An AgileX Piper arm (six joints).
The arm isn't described. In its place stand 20 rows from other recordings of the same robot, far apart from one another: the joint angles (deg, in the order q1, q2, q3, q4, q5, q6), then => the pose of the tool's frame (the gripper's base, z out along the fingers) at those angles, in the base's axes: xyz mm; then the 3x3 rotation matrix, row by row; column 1 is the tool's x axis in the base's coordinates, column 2 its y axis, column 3 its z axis.
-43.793, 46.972, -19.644, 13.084, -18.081, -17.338 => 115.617 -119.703 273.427; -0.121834 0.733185 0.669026; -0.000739 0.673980 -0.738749; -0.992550 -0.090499 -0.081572
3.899, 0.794, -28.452, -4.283, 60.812, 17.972 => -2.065 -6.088 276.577; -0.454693 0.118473 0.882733; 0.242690 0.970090 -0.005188; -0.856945 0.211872 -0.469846
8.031, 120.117, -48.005, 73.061, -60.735, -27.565 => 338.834 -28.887 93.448; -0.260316 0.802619 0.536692; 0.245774 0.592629 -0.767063; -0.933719 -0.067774 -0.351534
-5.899, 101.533, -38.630, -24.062, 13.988, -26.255 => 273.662 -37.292 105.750; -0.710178 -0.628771 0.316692; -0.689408 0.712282 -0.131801; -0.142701 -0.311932 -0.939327
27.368, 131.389, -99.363, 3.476, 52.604, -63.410 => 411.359 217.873 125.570; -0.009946 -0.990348 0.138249; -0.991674 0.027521 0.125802; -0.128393 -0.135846 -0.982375
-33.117, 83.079, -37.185, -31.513, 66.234, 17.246 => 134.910 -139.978 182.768; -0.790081 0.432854 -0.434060; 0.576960 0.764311 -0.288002; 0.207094 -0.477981 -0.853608
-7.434, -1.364, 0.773, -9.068, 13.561, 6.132 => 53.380 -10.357 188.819; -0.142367 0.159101 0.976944; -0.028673 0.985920 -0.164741; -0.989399 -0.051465 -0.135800
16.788, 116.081, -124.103, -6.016, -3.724, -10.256 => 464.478 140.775 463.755; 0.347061 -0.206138 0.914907; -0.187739 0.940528 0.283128; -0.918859 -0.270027 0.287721
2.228, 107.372, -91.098, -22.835, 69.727, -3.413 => 387.913 -18.061 270.193; -0.968040 -0.169597 0.184756; -0.226901 0.906078 -0.357125; -0.106836 -0.387633 -0.915602
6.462, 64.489, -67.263, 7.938, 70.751, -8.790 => 197.324 34.290 369.933; -0.860411 -0.264609 0.435517; -0.204489 0.962075 0.180543; -0.466773 0.066283 -0.881890
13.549, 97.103, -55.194, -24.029, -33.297, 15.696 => 359.944 107.665 256.237; -0.063750 -0.451313 0.890086; -0.098241 0.890406 0.444439; -0.993119 -0.059110 -0.101101
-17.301, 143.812, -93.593, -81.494, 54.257, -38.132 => 429.524 -210.299 50.635; -0.223825 -0.971911 0.072748; -0.501911 0.050960 -0.863417; 0.835457 -0.229767 -0.499218
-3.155, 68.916, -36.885, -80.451, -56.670, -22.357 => 221.851 62.864 294.505; 0.788166 -0.149888 0.596932; -0.608519 -0.044503 0.792290; -0.092190 -0.987701 -0.126285
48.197, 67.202, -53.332, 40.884, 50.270, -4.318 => 116.912 199.466 320.094; -0.828218 -0.560229 -0.014069; -0.385769 0.551736 0.739438; -0.406493 0.617844 -0.673077
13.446, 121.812, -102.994, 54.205, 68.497, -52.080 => 422.650 171.658 248.013; -0.654496 -0.754769 0.044259; -0.443014 0.430279 0.786510; -0.612677 0.495160 -0.615989
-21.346, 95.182, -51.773, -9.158, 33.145, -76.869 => 279.595 -117.770 176.360; -0.470611 -0.840971 0.267007; -0.880838 0.430126 -0.197779; 0.051480 -0.328267 -0.943181
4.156, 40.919, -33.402, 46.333, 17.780, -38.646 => 147.251 30.854 325.107; -0.287714 -0.253502 0.923557; 0.086152 0.953572 0.288580; -0.953833 0.162595 -0.252517
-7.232, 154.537, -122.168, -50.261, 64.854, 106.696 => 502.414 -127.607 49.237; 0.017659 0.999585 0.022762; 0.709637 0.003507 -0.704559; -0.704346 0.028595 -0.709281
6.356, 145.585, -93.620, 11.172, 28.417, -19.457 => 461.749 59.877 -5.036; -0.923858 -0.292275 0.247106; -0.270046 0.955302 0.120301; -0.271221 0.044411 -0.961492
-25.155, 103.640, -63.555, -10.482, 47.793, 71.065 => 296.988 -153.015 172.800; -0.000603 0.998118 0.061319; 0.984022 0.011510 -0.177672; -0.178043 0.060232 -0.982178
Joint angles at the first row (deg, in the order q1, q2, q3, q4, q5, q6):
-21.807 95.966 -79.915 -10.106 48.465 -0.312
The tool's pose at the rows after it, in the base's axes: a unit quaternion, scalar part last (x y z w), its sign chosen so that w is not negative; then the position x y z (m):
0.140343, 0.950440, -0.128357, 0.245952, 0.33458, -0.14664, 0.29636
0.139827, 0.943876, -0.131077, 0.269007, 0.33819, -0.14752, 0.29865
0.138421, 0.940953, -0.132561, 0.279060, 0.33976, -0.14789, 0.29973
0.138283, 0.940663, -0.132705, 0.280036, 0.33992, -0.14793, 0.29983
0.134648, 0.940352, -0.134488, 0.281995, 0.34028, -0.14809, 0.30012
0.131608, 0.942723, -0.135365, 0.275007, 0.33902, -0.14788, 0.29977
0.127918, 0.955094, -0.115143, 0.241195, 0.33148, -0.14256, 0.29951
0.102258, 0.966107, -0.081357, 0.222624, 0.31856, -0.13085, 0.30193
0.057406, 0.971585, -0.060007, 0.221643, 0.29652, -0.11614, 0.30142
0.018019, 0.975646, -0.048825, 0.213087, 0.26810, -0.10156, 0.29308
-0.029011, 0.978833, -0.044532, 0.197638, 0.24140, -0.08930, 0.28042
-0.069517, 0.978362, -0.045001, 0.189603, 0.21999, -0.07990, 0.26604
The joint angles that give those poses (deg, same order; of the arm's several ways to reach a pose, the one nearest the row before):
-21.806 95.966 -79.915 -10.106 47.968 -0.311
-21.807 95.967 -79.915 -10.106 45.221 0.001
-21.807 95.966 -79.915 -10.106 43.999 0.000
-21.807 95.968 -79.916 -10.106 43.879 -0.001
-21.808 95.967 -79.916 -10.175 43.575 -0.365
-21.807 95.909 -79.915 -10.273 44.399 -0.801
-21.807 95.214 -79.915 -7.661 49.444 -3.139
-21.807 92.667 -77.967 -2.485 52.967 -8.708
-21.807 87.702 -72.247 1.832 53.043 -15.802
-21.806 81.931 -64.473 4.205 52.565 -21.507
-21.808 76.939 -57.125 5.396 52.300 -27.640
-21.807 72.959 -50.519 6.145 50.727 -32.911

